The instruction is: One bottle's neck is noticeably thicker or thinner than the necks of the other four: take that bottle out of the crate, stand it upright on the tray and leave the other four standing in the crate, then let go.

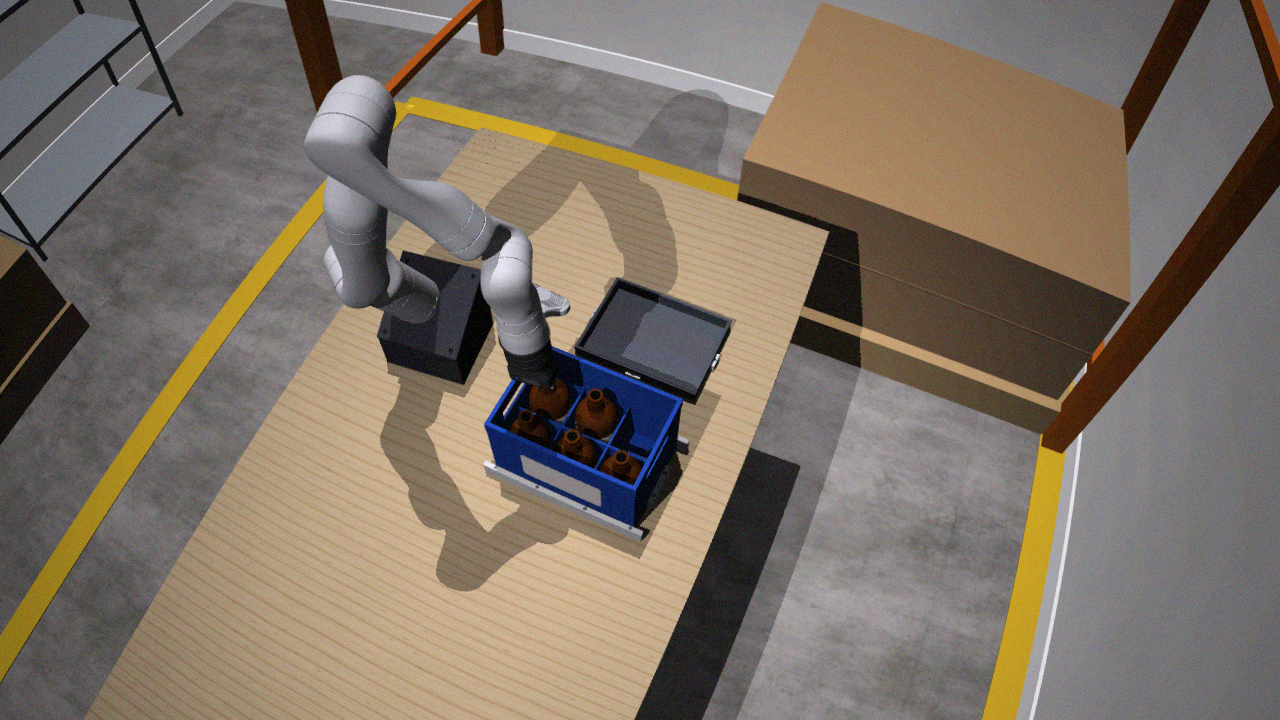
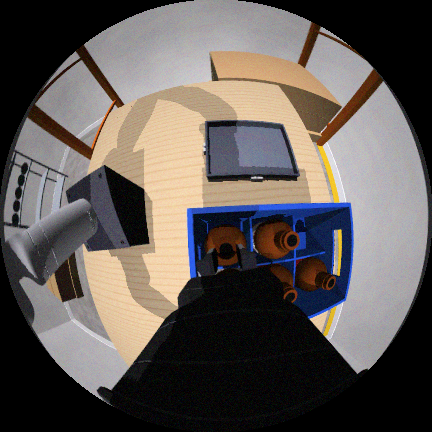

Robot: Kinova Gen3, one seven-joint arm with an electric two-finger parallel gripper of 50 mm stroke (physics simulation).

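Frame: origin at the arm's base, x ahead, y left, z up, level; metres.
Where they show: gripper, fingertip midpoint: (image 1: pixel 544 380) (image 2: pixel 226 254); arm's base, link origin: (image 1: pixel 418 300) (image 2: pixel 84 217).
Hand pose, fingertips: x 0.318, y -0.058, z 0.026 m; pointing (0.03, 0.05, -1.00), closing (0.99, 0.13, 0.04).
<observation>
Things, the pixels of their centre, and the offset from my fingertips. Level surfaces: height alone.
- blue crate, body centre: (image 1: pixel 585 437) (image 2: pixel 273 261) dx +0.092, dy -0.031, dz -0.071 m
- middle bottle, body centre: (image 1: pixel 574 457) (image 2: pixel 272 281) dx +0.093, dy -0.074, dz -0.073 m
- end bottle, body centre: (image 1: pixel 621 478) (image 2: pixel 308 273) dx +0.182, dy -0.072, dz -0.073 m
- dark tray, body centre: (image 1: pixel 654 336) (image 2: pixel 250 145) dx +0.086, dy +0.262, dz -0.146 m
- pale metal rail, body centre: (image 1: pixel 561 501) dx +0.094, dy -0.130, dz -0.144 m
- wooden table, surface height: dz -0.159 m
The blue crate (image 1: pixel 561 486) (image 2: pixel 270 207) holds brown bottles in its compartments. My gripper (image 1: pixel 547 386) (image 2: pixel 226 254) is shut on the neck of the bottle (image 1: pixel 549 402) (image 2: pixel 225 237) in the tray-side corner compartment nearest the robot base. That bottle is upright, its body inside the crate. Beside it stands a bottle (image 1: pixel 596 412) (image 2: pixel 273 239). In the other row stand a bottle (image 1: pixel 529 424) nearest the base, a middle bottle (image 1: pixel 575 445) and an end bottle (image 1: pixel 620 466) (image 2: pixel 311 273). The dark tray (image 1: pixel 602 359) (image 2: pixel 252 177) lies beside the crate and bears no bottle.
The crate's tray-side compartment farthest from the base holds no bottle. A pale metal rail (image 1: pixel 563 501) runs along the crate's outer long side. The robot's black base block (image 1: pixel 435 313) (image 2: pixel 107 210) stands on the wooden table (image 1: pixel 358 573) (image 2: pixel 170 200). Large cardboard boxes (image 1: pixel 939 125) (image 2: pixel 270 67) stand beyond the table.
</observation>
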